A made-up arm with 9 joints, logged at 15 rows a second.
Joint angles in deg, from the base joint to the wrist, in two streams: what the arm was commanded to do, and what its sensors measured. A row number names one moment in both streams.
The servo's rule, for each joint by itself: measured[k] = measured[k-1] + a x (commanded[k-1-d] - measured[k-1]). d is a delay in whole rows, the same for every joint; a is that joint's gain. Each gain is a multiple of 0.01, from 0.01 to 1. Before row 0 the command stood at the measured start. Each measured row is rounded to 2 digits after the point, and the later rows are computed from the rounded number. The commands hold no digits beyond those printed.
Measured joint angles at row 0:
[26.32, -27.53, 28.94, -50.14, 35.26, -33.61, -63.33, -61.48, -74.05]
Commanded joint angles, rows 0 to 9:
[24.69, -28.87, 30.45, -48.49, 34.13, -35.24, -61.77, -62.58, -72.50]
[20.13, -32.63, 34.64, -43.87, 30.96, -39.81, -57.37, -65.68, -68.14]
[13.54, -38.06, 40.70, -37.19, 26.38, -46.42, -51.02, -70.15, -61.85]
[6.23, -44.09, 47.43, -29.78, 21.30, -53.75, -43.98, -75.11, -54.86]
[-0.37, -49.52, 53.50, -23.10, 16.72, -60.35, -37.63, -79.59, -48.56]
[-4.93, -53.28, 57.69, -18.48, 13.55, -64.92, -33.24, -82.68, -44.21]
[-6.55, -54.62, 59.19, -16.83, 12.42, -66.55, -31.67, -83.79, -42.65]
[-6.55, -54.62, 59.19, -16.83, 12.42, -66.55, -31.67, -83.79, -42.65]
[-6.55, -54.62, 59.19, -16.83, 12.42, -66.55, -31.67, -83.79, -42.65]
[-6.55, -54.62, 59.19, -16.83, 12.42, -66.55, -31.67, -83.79, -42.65]
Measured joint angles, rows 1 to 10:
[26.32, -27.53, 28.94, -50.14, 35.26, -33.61, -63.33, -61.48, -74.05]
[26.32, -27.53, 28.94, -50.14, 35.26, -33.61, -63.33, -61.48, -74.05]
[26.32, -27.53, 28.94, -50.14, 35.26, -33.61, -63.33, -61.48, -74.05]
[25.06, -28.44, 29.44, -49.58, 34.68, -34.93, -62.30, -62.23, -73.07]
[21.26, -31.29, 31.16, -47.64, 32.78, -38.88, -59.05, -64.58, -69.96]
[15.32, -35.89, 34.31, -44.09, 29.52, -44.99, -53.75, -68.37, -64.85]
[8.32, -41.47, 38.64, -39.22, 25.33, -52.09, -47.30, -72.95, -58.56]
[1.63, -46.94, 43.54, -33.74, 20.94, -58.78, -40.92, -77.47, -52.26]
[-3.42, -51.25, 48.21, -28.55, 17.17, -63.75, -35.85, -81.01, -47.19]
[-5.83, -53.54, 51.83, -24.57, 14.75, -66.02, -33.09, -82.90, -44.33]
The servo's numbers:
d 3
a 0.77 0.68 0.33 0.34 0.51 0.81 0.66 0.68 0.63

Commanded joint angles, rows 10 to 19:
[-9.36, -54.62, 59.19, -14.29, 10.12, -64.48, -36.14, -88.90, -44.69]
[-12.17, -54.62, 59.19, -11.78, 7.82, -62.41, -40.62, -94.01, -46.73]
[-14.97, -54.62, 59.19, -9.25, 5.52, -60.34, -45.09, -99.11, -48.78]
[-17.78, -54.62, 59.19, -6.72, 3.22, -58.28, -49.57, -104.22, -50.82]
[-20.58, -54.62, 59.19, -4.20, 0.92, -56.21, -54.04, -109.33, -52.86]
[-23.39, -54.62, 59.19, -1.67, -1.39, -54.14, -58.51, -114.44, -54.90]
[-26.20, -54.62, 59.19, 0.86, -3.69, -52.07, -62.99, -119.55, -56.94]
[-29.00, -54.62, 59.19, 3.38, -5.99, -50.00, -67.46, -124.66, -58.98]
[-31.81, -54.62, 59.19, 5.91, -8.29, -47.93, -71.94, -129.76, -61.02]
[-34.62, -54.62, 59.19, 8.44, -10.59, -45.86, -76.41, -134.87, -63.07]
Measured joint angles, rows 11 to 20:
[-6.38, -54.27, 54.26, -21.94, 13.56, -66.45, -32.15, -83.51, -43.27]
[-6.51, -54.51, 55.89, -20.20, 12.98, -66.53, -31.83, -83.70, -42.88]
[-6.54, -54.58, 56.98, -19.05, 12.69, -66.55, -31.72, -83.76, -42.74]
[-8.71, -54.61, 57.71, -17.43, 11.38, -64.87, -34.64, -87.26, -43.97]
[-11.37, -54.62, 58.20, -15.51, 9.56, -62.88, -38.59, -91.85, -45.71]
[-14.14, -54.62, 58.53, -13.38, 7.50, -60.82, -42.88, -96.79, -47.64]
[-16.94, -54.62, 58.75, -11.12, 5.32, -58.76, -47.30, -101.84, -49.64]
[-19.74, -54.62, 58.90, -8.77, 3.08, -56.69, -51.75, -106.93, -51.67]
[-22.55, -54.62, 59.00, -6.36, 0.80, -54.62, -56.21, -112.04, -53.70]
[-25.36, -54.62, 59.06, -3.91, -1.49, -52.55, -60.68, -117.15, -55.74]

